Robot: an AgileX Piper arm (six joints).
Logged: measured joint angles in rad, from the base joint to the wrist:
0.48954, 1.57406, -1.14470, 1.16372, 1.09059, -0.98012
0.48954, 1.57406, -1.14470, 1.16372, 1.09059, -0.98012
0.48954, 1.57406, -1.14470, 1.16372, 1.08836, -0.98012
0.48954, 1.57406, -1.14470, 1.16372, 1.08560, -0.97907
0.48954, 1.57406, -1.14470, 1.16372, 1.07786, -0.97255
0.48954, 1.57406, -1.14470, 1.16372, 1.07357, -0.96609
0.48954, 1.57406, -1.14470, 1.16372, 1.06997, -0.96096
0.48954, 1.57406, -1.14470, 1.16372, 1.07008, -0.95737
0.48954, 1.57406, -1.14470, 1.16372, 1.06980, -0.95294
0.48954, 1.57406, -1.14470, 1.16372, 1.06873, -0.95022
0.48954, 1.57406, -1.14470, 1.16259, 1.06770, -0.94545
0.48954, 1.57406, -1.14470, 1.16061, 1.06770, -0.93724
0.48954, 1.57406, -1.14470, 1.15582, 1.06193, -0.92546
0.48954, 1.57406, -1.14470, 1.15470, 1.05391, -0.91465
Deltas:
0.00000, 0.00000, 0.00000, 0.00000, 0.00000, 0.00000
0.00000, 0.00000, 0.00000, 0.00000, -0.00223, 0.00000
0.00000, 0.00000, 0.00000, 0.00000, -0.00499, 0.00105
0.00000, 0.00000, 0.00000, 0.00000, -0.01273, 0.00757
0.00000, 0.00000, 0.00000, 0.00000, -0.01702, 0.01403
0.00000, 0.00000, 0.00000, 0.00000, -0.02062, 0.01916
0.00000, 0.00000, 0.00000, 0.00000, -0.02051, 0.02275
0.00000, 0.00000, 0.00000, 0.00000, -0.02079, 0.02718
0.00000, 0.00000, 0.00000, 0.00000, -0.02186, 0.02990
0.00000, 0.00000, 0.00000, -0.00113, -0.02289, 0.03467
0.00000, 0.00000, 0.00000, -0.00311, -0.02289, 0.04288
0.00000, 0.00000, 0.00000, -0.00790, -0.02866, 0.05466
0.00000, 0.00000, 0.00000, -0.00902, -0.03668, 0.06547

